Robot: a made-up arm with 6 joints.
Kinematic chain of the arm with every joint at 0, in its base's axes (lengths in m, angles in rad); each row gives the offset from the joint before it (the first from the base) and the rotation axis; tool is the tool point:
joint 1: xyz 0 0 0.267 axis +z
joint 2: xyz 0 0 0 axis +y
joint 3: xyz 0 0 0.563 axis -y
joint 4: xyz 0 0 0 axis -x
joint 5: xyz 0.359 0 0 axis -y
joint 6: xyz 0 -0.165 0 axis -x
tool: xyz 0 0 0
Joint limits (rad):
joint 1: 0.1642..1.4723
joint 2: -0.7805..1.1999
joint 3: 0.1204..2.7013
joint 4: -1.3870..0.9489
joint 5: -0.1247..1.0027
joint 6: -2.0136..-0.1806
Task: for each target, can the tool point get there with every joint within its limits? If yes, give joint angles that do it. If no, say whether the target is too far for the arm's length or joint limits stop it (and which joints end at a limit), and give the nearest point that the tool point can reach.
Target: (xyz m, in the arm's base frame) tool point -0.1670 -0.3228 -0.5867
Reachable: no: joint limits stop it (at a limit: joint 1, joint 2, joint 3) | nearest point 0.5522 0.0506 0.0790 | short by 1.049 m
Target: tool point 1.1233 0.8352 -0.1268
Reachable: no: too far | nearest point 0.6825 0.5074 0.2487 | short by 0.665 m
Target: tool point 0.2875 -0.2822 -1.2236
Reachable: no: too far | nearest point 0.5556 0.0427 0.0802 | short by 1.370 m
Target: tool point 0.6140 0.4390 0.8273
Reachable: yes | joints 0.7844 1.0223 1.5148 0.7300 0.2569 -1.0230
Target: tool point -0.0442 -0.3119 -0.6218
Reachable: no: joint limits stop it (at a limit: joint 1, joint 2, joint 3) | nearest point 0.5540 0.0462 0.0796 | short by 0.989 m
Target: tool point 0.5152 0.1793 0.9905
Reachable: yes | joints 0.6367 0.4147 0.9458 0.1866 0.5787 -0.6360
